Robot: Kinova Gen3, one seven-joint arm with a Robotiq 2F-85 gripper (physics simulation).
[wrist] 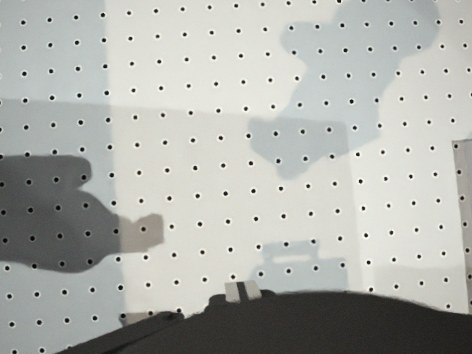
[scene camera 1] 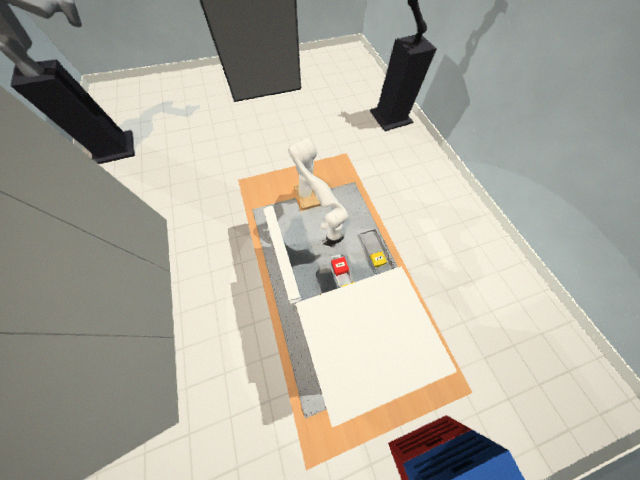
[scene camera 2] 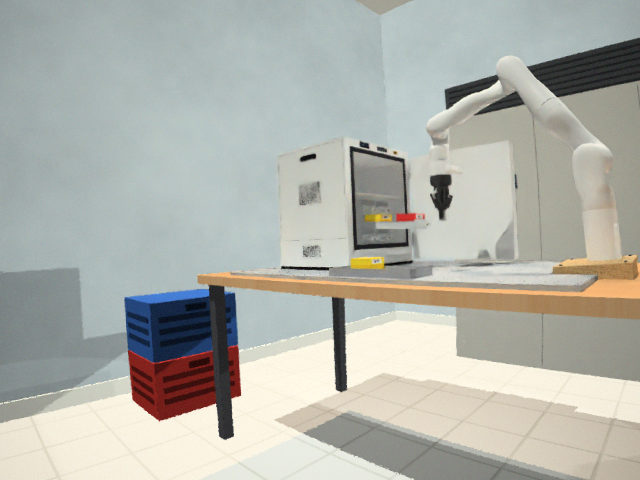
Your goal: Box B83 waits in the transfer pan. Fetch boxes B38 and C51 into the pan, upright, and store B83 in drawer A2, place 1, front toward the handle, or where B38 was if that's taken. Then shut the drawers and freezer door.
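My gripper (scene camera 1: pixel 331 242) (scene camera 2: pixel 442 218) (wrist: pixel 241 304) is shut and empty. It points down above the board, at about the height of the open drawer and a short way out from its handle. The pulled-out drawer (scene camera 1: pixel 343 280) (scene camera 2: pixel 390 225) holds a red box (scene camera 1: pixel 339 265) (scene camera 2: pixel 410 217) near the handle and a yellow box (scene camera 1: pixel 347 284) (scene camera 2: pixel 377 218) behind it. Another yellow box (scene camera 1: pixel 378 258) (scene camera 2: pixel 367 262) lies in the transfer pan (scene camera 1: pixel 360 236) (scene camera 2: pixel 408 271) (wrist: pixel 465 220). The freezer door (scene camera 1: pixel 281 253) (scene camera 2: pixel 465 201) stands wide open. The box labels are too small to read.
The white freezer (scene camera 1: pixel 374 343) (scene camera 2: pixel 315 222) stands behind the drawer. The perforated board (scene camera 1: pixel 305 369) (wrist: pixel 195 168) lies on the wooden table (scene camera 1: pixel 392 413) (scene camera 2: pixel 465 300). Blue (scene camera 2: pixel 178 325) and red (scene camera 2: pixel 186 382) crates stand stacked on the floor.
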